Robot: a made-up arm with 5 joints.
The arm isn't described. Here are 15 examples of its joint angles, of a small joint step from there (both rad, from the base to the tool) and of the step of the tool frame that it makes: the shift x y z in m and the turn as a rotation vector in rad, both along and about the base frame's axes.
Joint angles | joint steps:
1: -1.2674 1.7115 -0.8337 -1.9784 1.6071 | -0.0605 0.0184 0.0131 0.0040 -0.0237
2: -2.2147 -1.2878 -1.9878 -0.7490 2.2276 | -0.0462 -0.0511 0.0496 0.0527 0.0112
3: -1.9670 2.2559 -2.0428 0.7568 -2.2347 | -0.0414 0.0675 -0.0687 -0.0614 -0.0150
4: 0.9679 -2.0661 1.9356 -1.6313 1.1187 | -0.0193 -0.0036 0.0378 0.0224 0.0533
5: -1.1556 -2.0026 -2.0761 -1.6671 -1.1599 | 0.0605 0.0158 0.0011 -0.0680 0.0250
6: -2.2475 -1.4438 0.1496 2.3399 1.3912 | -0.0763 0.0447 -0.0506 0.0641 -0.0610
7: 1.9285 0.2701 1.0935 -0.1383 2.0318 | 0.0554 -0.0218 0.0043 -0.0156 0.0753
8: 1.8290 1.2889 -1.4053 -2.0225 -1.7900 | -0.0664 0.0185 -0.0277 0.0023 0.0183
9: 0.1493 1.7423 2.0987 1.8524 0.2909 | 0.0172 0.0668 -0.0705 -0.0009 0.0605
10: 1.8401 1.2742 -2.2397 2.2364 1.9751 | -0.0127 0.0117 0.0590 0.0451 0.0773
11: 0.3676 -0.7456 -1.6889 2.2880 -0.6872 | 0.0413 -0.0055 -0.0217 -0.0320 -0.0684
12: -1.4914 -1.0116 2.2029 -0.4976 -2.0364 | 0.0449 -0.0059 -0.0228 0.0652 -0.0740
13: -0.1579 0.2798 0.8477 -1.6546 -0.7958 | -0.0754 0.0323 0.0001 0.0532 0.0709
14: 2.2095 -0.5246 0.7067 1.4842 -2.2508 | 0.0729 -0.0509 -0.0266 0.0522 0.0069
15: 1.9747 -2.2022 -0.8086 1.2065 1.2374 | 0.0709 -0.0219 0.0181 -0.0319 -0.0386
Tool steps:
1: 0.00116 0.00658 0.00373 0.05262 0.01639 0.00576
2: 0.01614 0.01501 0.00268 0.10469 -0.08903 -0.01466
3: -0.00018 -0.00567 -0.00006 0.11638 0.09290 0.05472
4: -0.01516 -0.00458 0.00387 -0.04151 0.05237 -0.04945
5: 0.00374 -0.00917 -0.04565 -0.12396 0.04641 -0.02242
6: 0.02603 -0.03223 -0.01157 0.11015 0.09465 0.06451
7: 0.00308 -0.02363 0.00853 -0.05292 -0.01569 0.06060
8: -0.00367 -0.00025 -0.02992 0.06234 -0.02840 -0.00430
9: -0.02422 -0.00028 0.01872 0.00045 0.11790 -0.07177
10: -0.01300 0.00431 0.00436 -0.05023 -0.01867 0.02373
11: 0.00649 0.00342 0.00973 -0.04433 0.06171 0.02354
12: -0.02874 0.03617 0.01322 -0.08676 -0.10120 -0.02973
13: 0.01702 -0.03458 0.01912 0.15560 0.03220 -0.05935
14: -0.01023 0.01851 0.05338 -0.11871 0.00151 -0.01488
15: 0.00011 0.01681 0.01399 -0.12952 0.02065 -0.03569
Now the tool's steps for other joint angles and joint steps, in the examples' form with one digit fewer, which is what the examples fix.
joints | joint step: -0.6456 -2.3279 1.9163 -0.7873 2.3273 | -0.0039 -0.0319 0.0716 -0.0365 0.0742
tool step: -0.0114 -0.0259 0.0149 -0.0729 0.0974 0.0367
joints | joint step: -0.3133 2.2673 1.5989 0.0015 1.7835 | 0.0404 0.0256 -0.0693 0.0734 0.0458
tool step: 0.0070 -0.0186 0.0004 0.0613 0.0268 -0.0669
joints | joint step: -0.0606 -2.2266 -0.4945 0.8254 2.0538 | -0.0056 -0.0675 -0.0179 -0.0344 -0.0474
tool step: 0.0077 -0.0073 0.0111 -0.0398 -0.0213 0.0806
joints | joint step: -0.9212 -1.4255 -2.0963 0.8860 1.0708 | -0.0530 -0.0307 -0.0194 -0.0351 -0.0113
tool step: -0.0042 -0.0023 0.0118 0.0254 -0.0095 -0.0021
